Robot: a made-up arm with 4 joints.
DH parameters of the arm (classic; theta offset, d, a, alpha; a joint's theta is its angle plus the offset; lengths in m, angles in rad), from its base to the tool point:
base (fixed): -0.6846 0 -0.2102 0
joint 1: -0.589 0 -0.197 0
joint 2: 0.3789 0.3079 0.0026 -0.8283
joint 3: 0 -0.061 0.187 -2.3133
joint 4: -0.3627 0 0.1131 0
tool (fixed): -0.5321 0.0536 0 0
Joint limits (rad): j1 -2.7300..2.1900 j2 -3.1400..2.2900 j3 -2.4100..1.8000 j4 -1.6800..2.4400
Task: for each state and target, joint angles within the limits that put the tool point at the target. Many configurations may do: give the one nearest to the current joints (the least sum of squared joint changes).
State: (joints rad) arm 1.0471 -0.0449 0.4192 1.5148
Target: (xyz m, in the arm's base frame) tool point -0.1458 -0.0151 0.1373
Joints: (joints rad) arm 1.3913 -0.7254 0.4252 1.4104
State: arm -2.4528 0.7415 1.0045 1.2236
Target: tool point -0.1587 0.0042 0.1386
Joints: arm -1.9863 0.6588 0.4925 1.7768
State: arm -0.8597 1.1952 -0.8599 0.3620
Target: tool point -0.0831 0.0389 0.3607
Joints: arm -0.2342 0.9087 -0.9005 1.1874
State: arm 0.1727 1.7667 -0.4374 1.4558
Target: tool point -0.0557 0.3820 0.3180
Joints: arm 0.6160 1.7240 -0.6999 1.5215
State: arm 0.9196 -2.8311 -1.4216 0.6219
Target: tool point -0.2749 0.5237 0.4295
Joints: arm 0.7274 -3.0764 -1.6936 0.8118
